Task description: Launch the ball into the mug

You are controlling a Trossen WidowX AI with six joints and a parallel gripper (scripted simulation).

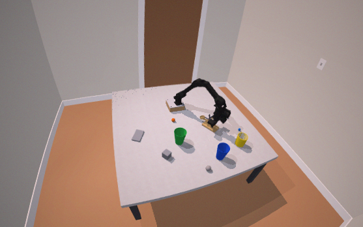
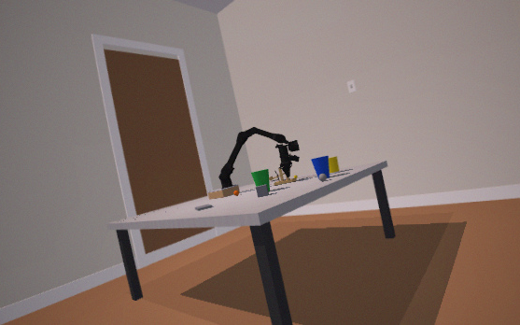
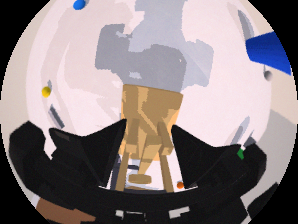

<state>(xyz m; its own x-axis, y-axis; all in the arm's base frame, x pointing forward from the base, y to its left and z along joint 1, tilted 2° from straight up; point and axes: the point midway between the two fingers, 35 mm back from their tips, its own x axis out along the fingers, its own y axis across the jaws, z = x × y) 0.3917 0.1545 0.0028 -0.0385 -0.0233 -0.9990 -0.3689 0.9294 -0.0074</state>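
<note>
Now: gripper tip 290 mm to the left of the orange ball, 220 mm past it and 20 mm above it. From my gripper tip the other things lie so: wooden catapult: 70 mm behind, 20 mm to the right, 20 mm above; then small blue ball: 220 mm to the left, 130 mm ahead, 20 mm below; then small yellow ball: 230 mm to the left, 70 mm behind, 20 mm below.
</note>
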